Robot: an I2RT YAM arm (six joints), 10 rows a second.
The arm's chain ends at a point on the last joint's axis. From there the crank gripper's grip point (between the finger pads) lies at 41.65 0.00 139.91 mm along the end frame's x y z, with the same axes.
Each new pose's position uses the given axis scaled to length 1; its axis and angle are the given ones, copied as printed.
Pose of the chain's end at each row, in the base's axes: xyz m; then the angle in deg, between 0 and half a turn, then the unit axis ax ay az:
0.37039 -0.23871 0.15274 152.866 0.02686 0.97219 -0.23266
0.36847 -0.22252 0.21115 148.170 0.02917 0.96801 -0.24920
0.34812 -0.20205 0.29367 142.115 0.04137 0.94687 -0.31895
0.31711 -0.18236 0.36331 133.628 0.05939 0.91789 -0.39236
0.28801 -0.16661 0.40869 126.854 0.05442 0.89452 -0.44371
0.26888 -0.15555 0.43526 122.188 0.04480 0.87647 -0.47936
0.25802 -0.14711 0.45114 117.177 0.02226 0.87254 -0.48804
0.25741 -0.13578 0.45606 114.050 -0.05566 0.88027 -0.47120
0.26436 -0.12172 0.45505 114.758 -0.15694 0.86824 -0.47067
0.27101 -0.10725 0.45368 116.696 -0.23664 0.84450 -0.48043
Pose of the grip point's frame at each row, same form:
0.39376 -0.30260 0.02358 152.866 0.02686 0.97219 -0.23266
0.40270 -0.29040 0.08653 148.170 0.02917 0.96801 -0.24920
0.39342 -0.28644 0.18351 142.115 0.04137 0.94687 -0.31895
0.37607 -0.28152 0.27386 133.628 0.05939 0.91789 -0.39236
0.35796 -0.27308 0.33742 126.854 0.05442 0.89452 -0.44371
0.34600 -0.26534 0.37774 122.188 0.04480 0.87647 -0.47936
0.34541 -0.25357 0.40279 117.177 0.02226 0.87254 -0.48804
0.35825 -0.23114 0.41082 114.050 -0.05566 0.88027 -0.47120
0.37335 -0.20875 0.41196 114.758 -0.15694 0.86824 -0.47067
0.38429 -0.18988 0.41306 116.696 -0.23664 0.84450 -0.48043

